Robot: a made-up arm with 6 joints.
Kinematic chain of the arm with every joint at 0, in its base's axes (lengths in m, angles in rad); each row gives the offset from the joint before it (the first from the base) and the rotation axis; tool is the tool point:
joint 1: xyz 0 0 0.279 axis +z
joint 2: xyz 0 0 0 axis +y
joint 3: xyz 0 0 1.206 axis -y
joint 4: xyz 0 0 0 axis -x
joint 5: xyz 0.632 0 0 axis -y
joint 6: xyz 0 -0.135 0 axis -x
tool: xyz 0 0 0
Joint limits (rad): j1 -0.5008..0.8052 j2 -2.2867..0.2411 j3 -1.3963..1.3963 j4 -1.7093..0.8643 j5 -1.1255..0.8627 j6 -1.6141..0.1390
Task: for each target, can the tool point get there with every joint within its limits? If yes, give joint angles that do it. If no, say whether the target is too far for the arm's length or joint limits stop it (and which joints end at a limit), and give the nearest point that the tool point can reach.
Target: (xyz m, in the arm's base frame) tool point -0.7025 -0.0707 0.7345
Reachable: yes | joints -0.0828 -1.5053 -0.9335 0.3095 0.3068 -0.5449
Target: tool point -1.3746 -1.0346 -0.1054
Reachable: yes | joints 0.5816 -2.0079 1.0591 -0.6271 -0.9329 -0.1887
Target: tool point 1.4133 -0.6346 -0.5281
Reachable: no: joint limits stop it (at a limit: joint 2) | nearest point 0.5796 -0.2603 0.9052 | short by 1.700 m
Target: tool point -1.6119 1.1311 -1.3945
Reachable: no: too far | nearest point -1.2729 0.5968 -0.9209 | short by 0.790 m
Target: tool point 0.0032 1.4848 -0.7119
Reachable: no: joint limits stop it (at a limit: joint 1, joint 2, joint 3, joint 4) | nearest point -0.3493 0.2124 -0.1053 | short by 1.453 m
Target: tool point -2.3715 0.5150 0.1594
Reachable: no: too far | nearest point -1.8040 0.3918 0.1880 | short by 0.581 m
